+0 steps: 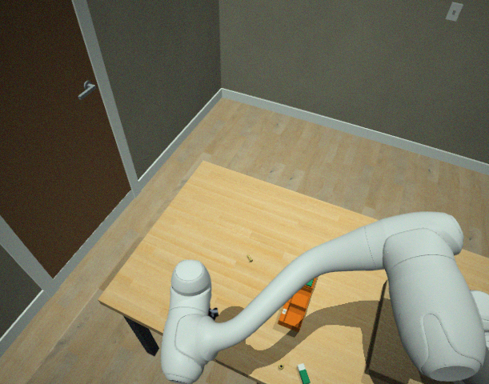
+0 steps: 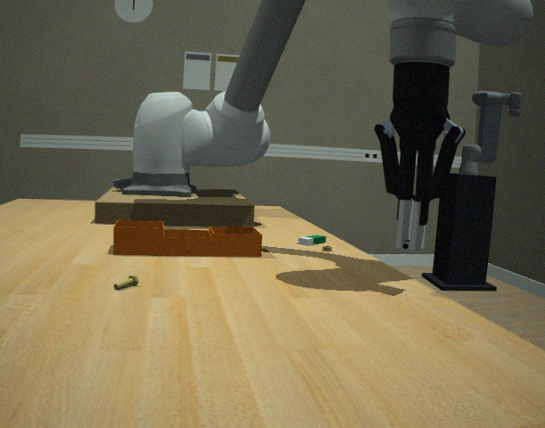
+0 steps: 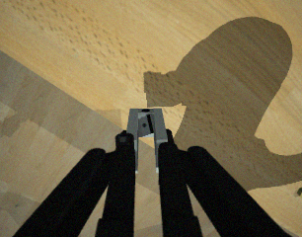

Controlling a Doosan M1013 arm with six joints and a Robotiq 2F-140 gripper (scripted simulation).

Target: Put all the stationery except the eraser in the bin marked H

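Now: the green flat pad 41 cm to the right of my hand, 22 cm behind it and 8 cm below it. Round my hand: white sharpener (3 cm below); then white eraser (36 cm behind, 9 cm to the right, 9 cm below); then small nut (29 cm behind, 9 cm below, 7 cm to the right).
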